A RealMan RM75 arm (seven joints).
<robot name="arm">
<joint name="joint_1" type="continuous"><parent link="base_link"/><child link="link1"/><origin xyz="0 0 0.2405" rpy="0 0 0"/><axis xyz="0 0 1"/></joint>
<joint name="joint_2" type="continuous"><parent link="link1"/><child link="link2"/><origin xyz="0 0 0" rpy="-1.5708 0 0"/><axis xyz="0 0 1"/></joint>
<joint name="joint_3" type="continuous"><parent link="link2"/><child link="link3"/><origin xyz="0 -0.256 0" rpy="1.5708 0 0"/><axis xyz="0 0 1"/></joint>
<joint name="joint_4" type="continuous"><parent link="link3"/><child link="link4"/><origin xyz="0 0 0" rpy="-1.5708 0 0"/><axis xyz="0 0 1"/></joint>
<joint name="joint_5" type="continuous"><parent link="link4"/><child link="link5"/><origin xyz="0 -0.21 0" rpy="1.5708 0 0"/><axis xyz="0 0 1"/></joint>
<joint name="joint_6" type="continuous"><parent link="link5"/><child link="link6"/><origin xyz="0 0 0" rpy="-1.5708 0 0"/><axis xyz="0 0 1"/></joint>
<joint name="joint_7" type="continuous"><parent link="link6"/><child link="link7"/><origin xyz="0 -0.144 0" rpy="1.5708 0 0"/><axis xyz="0 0 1"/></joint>
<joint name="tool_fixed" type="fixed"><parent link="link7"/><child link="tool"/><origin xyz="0 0 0" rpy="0 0 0"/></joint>
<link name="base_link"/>
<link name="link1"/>
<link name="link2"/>
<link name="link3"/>
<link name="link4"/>
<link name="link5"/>
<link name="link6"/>
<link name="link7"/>
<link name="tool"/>
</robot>
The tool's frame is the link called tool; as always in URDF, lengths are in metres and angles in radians. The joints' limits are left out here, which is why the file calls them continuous.
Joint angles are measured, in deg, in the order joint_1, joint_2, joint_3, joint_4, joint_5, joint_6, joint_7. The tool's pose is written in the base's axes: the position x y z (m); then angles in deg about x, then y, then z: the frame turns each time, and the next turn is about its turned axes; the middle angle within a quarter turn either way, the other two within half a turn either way. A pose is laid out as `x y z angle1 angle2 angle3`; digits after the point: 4 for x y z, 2 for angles.
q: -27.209, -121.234, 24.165, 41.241, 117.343, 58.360, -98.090
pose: -0.3543 0.3610 0.0529 -124.28 -2.86 -63.46
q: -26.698, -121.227, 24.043, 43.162, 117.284, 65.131, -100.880
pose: -0.3420 0.3552 0.0542 -126.87 2.01 -65.16
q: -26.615, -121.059, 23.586, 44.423, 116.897, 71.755, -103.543
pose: -0.3289 0.3500 0.0558 -129.39 7.11 -66.90
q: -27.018, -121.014, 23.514, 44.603, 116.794, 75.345, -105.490
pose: -0.3193 0.3483 0.0538 -131.37 10.28 -68.17
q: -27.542, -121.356, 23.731, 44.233, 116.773, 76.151, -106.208
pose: -0.3133 0.3492 0.0484 -132.39 11.63 -68.82
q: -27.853, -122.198, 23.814, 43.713, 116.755, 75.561, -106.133
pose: -0.3103 0.3497 0.0401 -132.65 12.03 -69.52
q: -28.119, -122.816, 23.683, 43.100, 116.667, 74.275, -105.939
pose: -0.3098 0.3510 0.0344 -132.21 11.73 -70.31
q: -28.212, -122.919, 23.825, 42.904, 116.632, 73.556, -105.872
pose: -0.3101 0.3520 0.0331 -132.02 11.36 -70.40
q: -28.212, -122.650, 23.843, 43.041, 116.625, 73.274, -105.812
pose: -0.3114 0.3530 0.0359 -131.71 10.95 -70.08
